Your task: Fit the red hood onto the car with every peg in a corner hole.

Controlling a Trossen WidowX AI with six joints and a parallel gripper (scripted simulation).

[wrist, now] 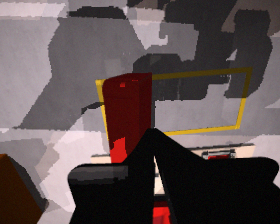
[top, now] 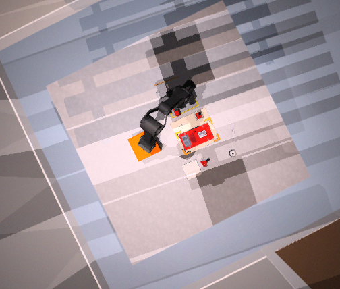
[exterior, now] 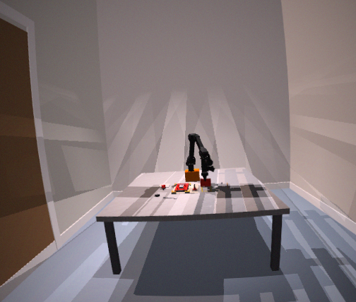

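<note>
The red hood is 20 mm below my gripper tip and 10 mm behind it. From my gripper tip the other things lie so: pale jig (190 mm to the right, 40 mm below, 40 mm ahead); then white square (390 mm to the right, 100 mm behind, 50 mm below); then thin wooden stick (200 mm to the left, 50 mm below, 20 mm ahead).
</note>
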